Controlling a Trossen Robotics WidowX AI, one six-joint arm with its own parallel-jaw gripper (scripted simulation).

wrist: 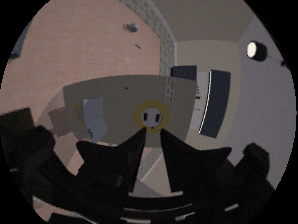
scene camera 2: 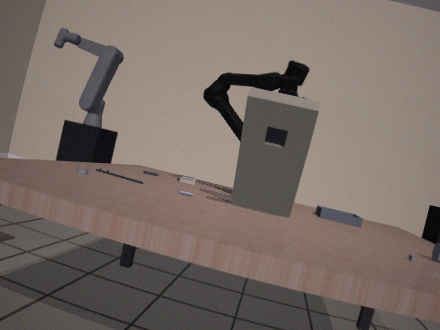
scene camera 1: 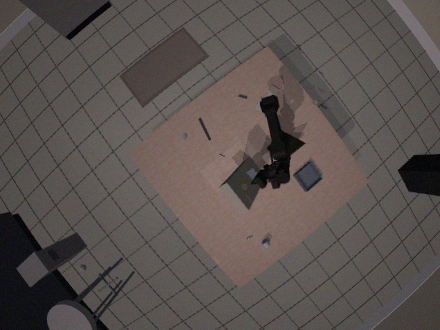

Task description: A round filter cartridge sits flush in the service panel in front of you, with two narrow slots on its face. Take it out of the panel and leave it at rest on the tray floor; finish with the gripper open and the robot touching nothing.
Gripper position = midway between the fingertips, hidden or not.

I see my gripper (wrist: 153,130) and a grey service panel (scene camera 2: 277,131).
The grey service panel also shows in the wrist view (wrist: 125,96) and in scene camera 1 (scene camera 1: 242,200).
